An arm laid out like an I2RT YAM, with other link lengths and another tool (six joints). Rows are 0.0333 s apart.
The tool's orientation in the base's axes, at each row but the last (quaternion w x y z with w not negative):
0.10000, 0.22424, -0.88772, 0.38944
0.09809, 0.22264, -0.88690, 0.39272
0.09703, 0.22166, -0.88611, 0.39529
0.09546, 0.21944, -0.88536, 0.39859
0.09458, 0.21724, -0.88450, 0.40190
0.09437, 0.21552, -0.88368, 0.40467
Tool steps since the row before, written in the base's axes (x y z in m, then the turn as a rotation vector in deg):
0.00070, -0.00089, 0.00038, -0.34, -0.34, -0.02
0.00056, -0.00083, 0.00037, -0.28, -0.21, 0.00
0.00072, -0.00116, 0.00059, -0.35, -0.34, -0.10
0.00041, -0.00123, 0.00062, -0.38, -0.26, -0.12
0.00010, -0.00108, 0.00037, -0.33, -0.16, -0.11
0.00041, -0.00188, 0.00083, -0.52, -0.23, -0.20
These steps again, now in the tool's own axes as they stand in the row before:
-0.00020, -0.00111, 0.00040, 0.40, -0.03, 0.26
-0.00010, -0.00100, 0.00037, 0.31, 0.01, 0.16
-0.00006, -0.00141, 0.00047, 0.38, 0.03, 0.32
0.00023, -0.00132, 0.00051, 0.38, 0.10, 0.27
0.00037, -0.00092, 0.00057, 0.30, 0.13, 0.19
0.00049, -0.00184, 0.00088, 0.46, 0.24, 0.30

